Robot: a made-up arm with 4 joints. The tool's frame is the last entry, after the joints. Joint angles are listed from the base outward.
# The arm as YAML. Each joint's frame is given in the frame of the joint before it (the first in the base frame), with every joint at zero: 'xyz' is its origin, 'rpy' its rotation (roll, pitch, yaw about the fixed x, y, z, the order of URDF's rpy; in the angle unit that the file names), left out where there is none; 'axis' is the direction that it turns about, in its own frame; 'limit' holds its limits. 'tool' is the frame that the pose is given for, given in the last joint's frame.
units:
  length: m
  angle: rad
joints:
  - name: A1
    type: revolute
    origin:
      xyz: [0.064, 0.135, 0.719]
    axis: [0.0, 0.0, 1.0]
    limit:
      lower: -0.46
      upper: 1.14
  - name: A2
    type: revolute
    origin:
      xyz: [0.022, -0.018, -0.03]
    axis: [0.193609, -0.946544, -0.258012]
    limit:
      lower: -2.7
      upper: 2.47
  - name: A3
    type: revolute
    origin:
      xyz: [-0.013, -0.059, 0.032]
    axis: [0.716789, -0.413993, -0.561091]
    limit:
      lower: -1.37
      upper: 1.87
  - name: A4
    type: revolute
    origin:
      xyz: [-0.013, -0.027, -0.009]
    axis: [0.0, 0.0, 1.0]
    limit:
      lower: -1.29
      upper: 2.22
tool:
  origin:
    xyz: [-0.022, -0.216, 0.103]
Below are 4 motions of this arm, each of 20 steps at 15 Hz.
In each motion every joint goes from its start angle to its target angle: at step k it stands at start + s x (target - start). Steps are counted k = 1, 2, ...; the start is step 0. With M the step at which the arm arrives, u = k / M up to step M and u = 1 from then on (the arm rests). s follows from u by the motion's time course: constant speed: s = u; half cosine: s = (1 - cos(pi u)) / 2; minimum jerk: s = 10 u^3 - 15 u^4 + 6 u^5.
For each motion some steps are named. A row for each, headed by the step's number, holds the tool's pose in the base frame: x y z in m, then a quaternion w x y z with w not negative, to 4 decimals.
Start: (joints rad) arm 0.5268 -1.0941 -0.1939 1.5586
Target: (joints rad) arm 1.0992 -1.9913 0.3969 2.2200
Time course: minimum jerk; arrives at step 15
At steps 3, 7, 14, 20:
3: 0.2719 0.2362 0.5661 0.2033 0.1490 0.5321 0.8083
7: 0.1981 0.2659 0.5229 0.0484 0.2165 0.6065 0.7635
14: 0.0951 0.2584 0.4871 0.1095 -0.2676 -0.7133 -0.6384
20: 0.0947 0.2583 0.4870 0.1101 -0.2677 -0.7138 -0.6378

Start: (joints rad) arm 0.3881 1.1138 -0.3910 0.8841
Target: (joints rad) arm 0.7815 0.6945 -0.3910 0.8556
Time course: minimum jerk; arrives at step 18
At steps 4, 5, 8, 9, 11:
4: 0.1310 -0.1049 0.8505 0.7817 -0.1546 -0.3761 0.4728
5: 0.1409 -0.1009 0.8527 0.7776 -0.1497 -0.3676 0.4877
8: 0.1836 -0.0787 0.8612 0.7548 -0.1303 -0.3284 0.5526
9: 0.1995 -0.0680 0.8639 0.7440 -0.1239 -0.3124 0.5775
11: 0.2283 -0.0439 0.8681 0.7200 -0.1134 -0.2804 0.6246

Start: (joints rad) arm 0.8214 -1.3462 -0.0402 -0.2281
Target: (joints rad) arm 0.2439 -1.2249 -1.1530 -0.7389
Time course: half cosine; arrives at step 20
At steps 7, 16, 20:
7: 0.4014 0.1470 0.8099 0.6587 -0.4517 0.4536 0.3953
16: 0.3819 0.1663 0.8059 0.6037 -0.5294 0.4208 0.4221
20: 0.3764 0.1690 0.8059 0.5976 -0.5380 0.4118 0.4288

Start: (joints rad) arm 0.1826 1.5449 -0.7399 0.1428
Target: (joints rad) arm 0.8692 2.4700 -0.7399 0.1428
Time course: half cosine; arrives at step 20
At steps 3, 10, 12, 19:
3: -0.0837 -0.1380 0.7089 0.8458 -0.1419 -0.5132 -0.0333
10: -0.0158 -0.1503 0.6015 0.7584 0.0077 -0.6511 -0.0292
12: 0.0142 -0.1434 0.5652 0.7248 0.0684 -0.6847 -0.0341
19: 0.0818 -0.1036 0.4925 0.6485 0.2107 -0.7292 -0.0576

